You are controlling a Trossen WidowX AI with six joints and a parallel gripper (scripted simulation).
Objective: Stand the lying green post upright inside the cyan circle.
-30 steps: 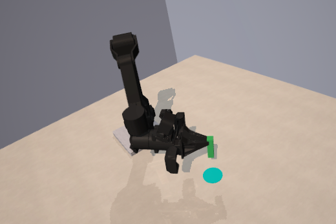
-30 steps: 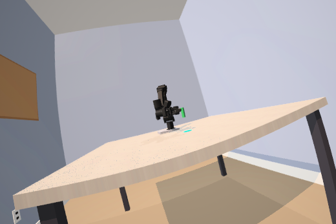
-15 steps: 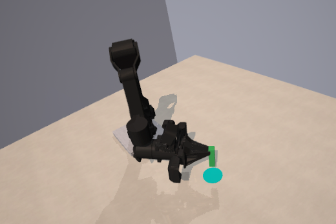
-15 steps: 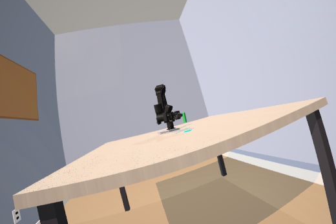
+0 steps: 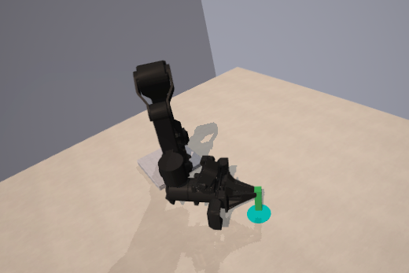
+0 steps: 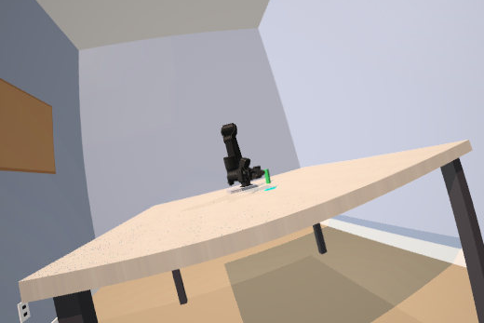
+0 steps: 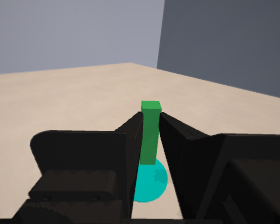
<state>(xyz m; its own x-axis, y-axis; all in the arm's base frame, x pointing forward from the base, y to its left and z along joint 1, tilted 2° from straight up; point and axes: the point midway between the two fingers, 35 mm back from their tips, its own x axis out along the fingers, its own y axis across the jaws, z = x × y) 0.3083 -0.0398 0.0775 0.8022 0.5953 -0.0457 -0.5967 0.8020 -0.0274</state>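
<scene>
Now: the green post 2 cm below my gripper tip. Also, from my gripper tip: cyan circle (8 cm below).
</scene>
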